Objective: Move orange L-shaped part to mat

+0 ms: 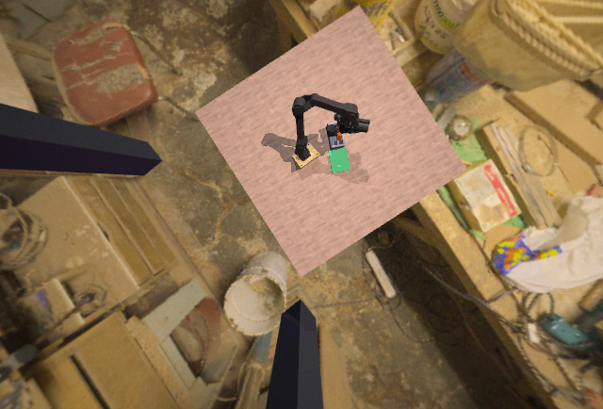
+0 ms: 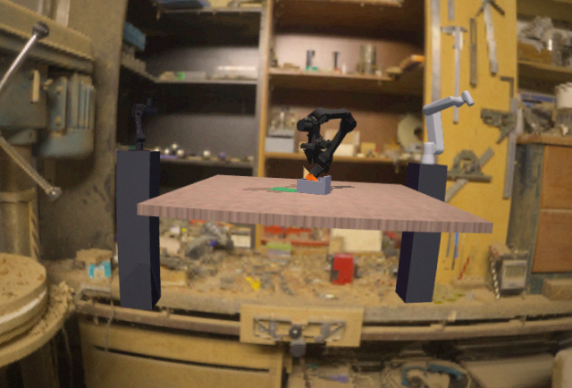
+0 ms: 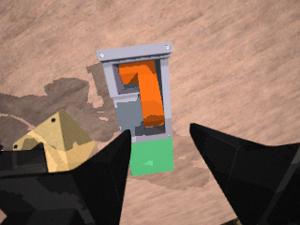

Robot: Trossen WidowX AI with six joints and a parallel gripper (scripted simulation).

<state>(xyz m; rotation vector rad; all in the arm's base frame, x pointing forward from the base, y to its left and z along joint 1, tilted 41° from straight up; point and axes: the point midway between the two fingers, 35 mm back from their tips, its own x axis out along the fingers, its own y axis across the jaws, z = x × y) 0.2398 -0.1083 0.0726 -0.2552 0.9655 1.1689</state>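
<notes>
Now: the orange L-shaped part 10 cm below my gripper tip and 4 cm to the left of it. Also, from my gripper tip: green mat 16 cm below, 12 cm to the right, 8 cm behind.
</notes>
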